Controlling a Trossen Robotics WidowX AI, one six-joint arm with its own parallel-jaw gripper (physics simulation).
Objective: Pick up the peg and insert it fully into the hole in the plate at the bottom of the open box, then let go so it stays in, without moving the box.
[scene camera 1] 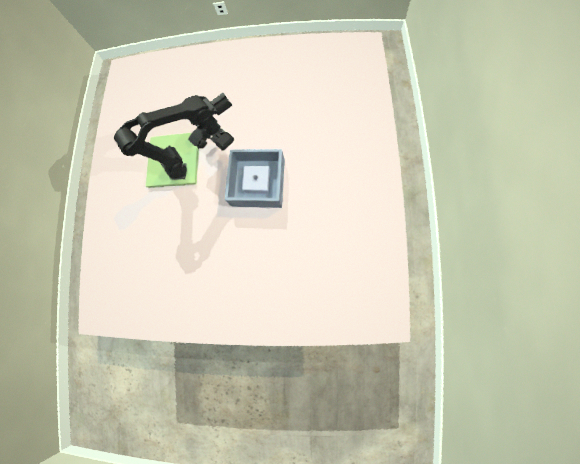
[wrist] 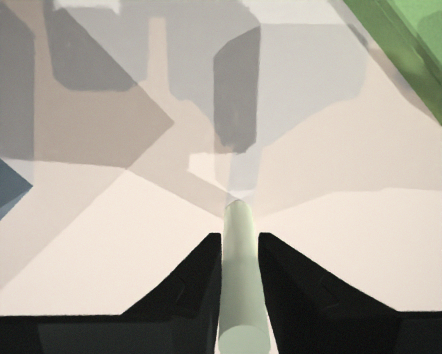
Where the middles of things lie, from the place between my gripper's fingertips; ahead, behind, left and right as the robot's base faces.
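Scene:
Blue-grey box (scene camera 1: 238, 158): 16 cm ahead of my hand, 17 cm to the right of it.

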